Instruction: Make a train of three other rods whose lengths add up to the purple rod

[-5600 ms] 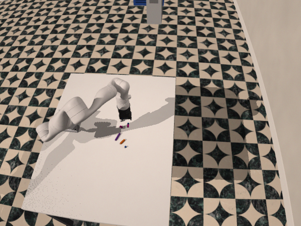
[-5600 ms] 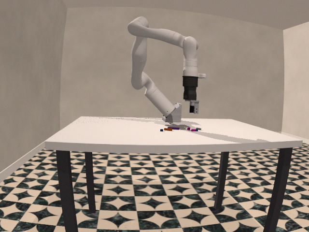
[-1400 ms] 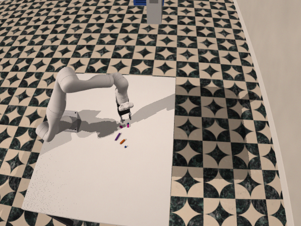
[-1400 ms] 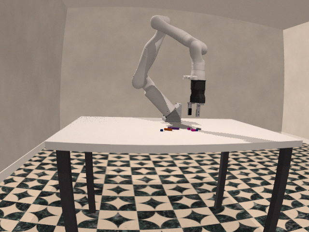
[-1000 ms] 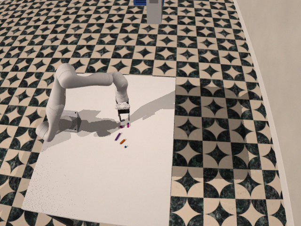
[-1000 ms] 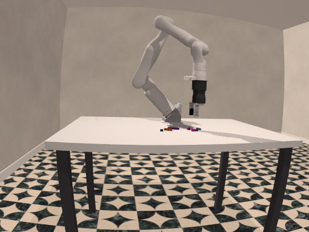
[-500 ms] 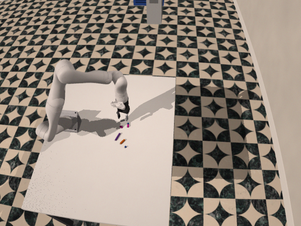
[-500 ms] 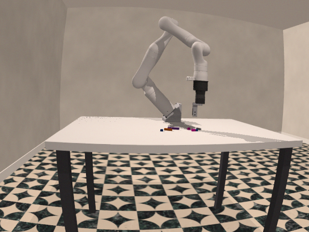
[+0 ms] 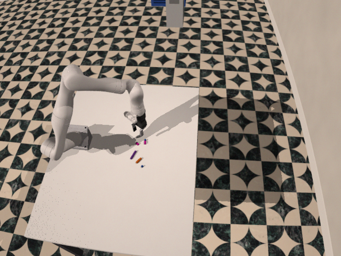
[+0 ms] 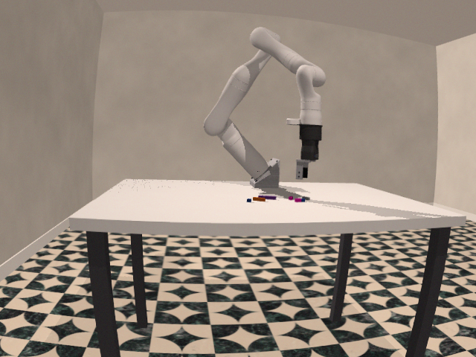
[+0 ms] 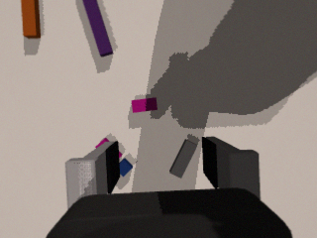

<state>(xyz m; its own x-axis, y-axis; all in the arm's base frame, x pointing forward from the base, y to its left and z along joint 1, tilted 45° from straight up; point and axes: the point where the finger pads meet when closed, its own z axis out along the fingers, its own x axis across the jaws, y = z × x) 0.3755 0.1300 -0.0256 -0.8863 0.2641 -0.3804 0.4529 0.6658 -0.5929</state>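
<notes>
My hand is 10 mm past the grey rod, 20 mm to the right of it and 90 mm above it. From my hand the other things lie so: purple rod 10 mm behind, 110 mm to the right, 90 mm below; orange rod 40 mm ahead, 140 mm to the right, 90 mm below.
</notes>
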